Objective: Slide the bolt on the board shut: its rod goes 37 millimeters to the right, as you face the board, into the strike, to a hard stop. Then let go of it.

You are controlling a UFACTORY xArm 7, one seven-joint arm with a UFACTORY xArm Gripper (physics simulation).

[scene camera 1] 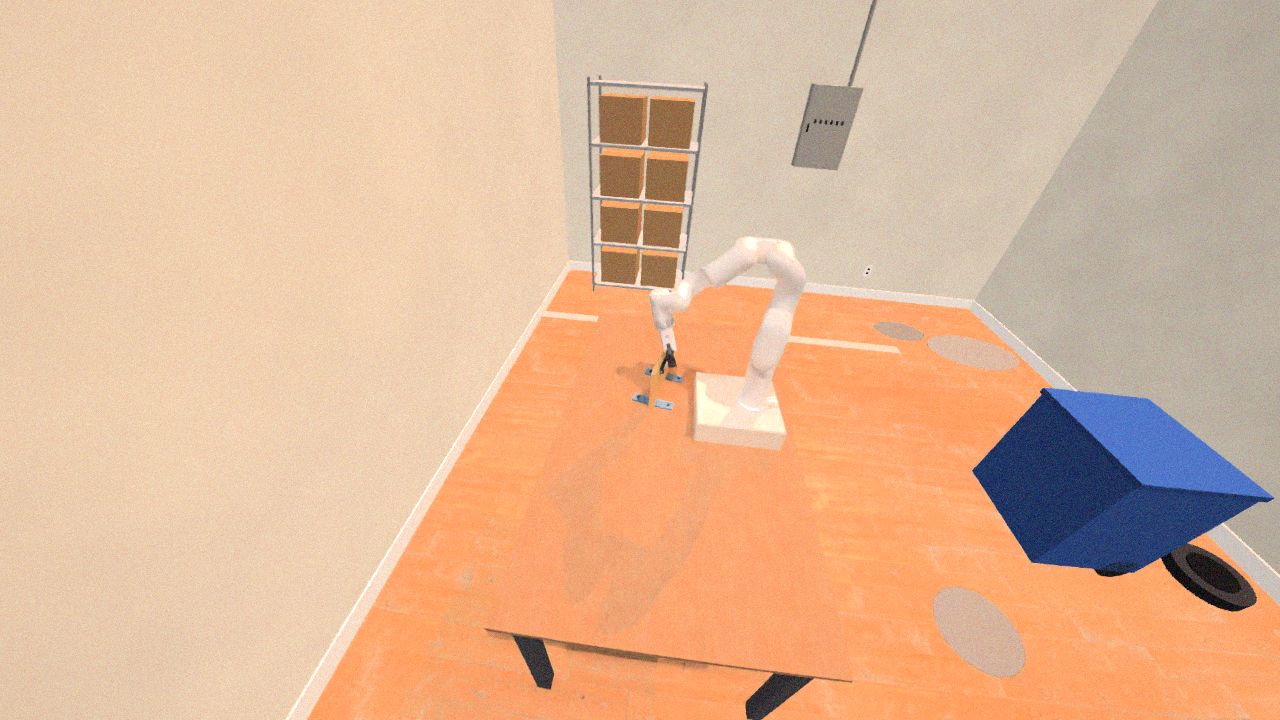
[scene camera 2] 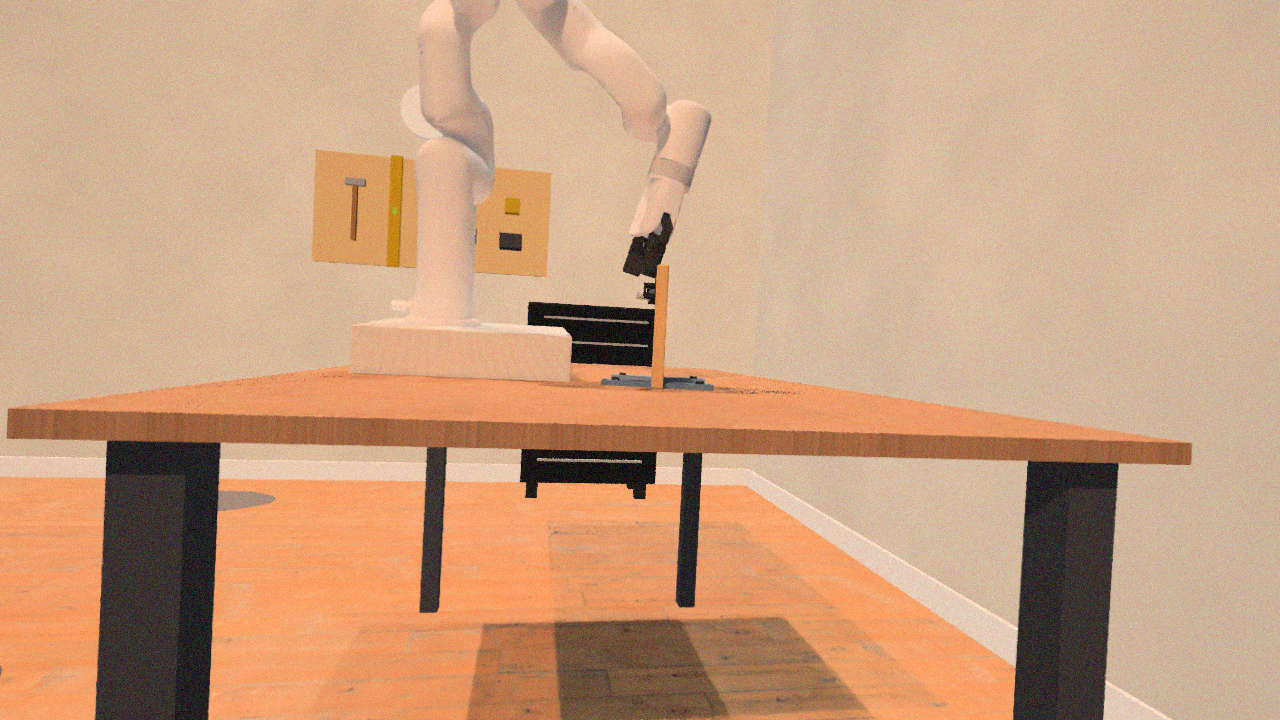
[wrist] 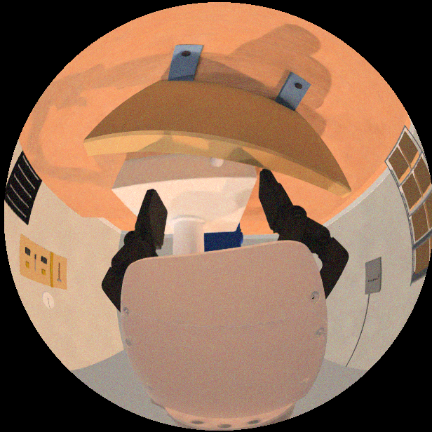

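Where they show: gripper, fingertip midpoint: (scene camera 1: pixel 671 360) (scene camera 2: pixel 638 274); arm's base at its link origin: (scene camera 1: pixel 751 402) (scene camera 2: pixel 443 324).
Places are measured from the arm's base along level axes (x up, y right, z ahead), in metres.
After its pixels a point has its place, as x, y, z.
The wooden board (scene camera 1: pixel 656 385) {0.020, -0.026, 0.375} (scene camera 2: pixel 661 326) {0.009, 0.202, 0.364} (wrist: pixel 210 107) stands upright on blue-grey feet. The bolt's dark hardware (scene camera 2: pixel 649 291) {0.066, 0.132, 0.350} is on its robot-base side, near the top. A pale knob (scene camera 2: pixel 640 296) {0.063, 0.056, 0.339} (wrist: pixel 217 161) sticks out from it; in the wrist view its tip shows past the board's top edge, right of the middle between the fingers. The rod and strike are hidden, so the bolt's position cannot be told. My gripper (scene camera 1: pixel 668 362) {0.101, 0.044, 0.334} (scene camera 2: pixel 640 271) {0.101, 0.044, 0.334} (wrist: pixel 208 189) is open and empty, on the base side, with its fingertips a little above the bolt, apart from the knob.
The robot's base block (scene camera 1: pixel 738 420) {0.007, -0.120, 0.050} (scene camera 2: pixel 460 349) {-0.040, 0.160, 0.065} (wrist: pixel 185 195) sits on the table (scene camera 1: pixel 662 573) {-0.083, -0.678, 0.230} (scene camera 2: pixel 537 431) {-0.089, 0.658, 0.232} facing the bolt side of the board. Blue-grey feet (wrist: pixel 186 65) stick out under the board. A shelf rack (scene camera 1: pixel 646 85) and a blue bin (scene camera 1: pixel 1065 483) stand beyond the table.
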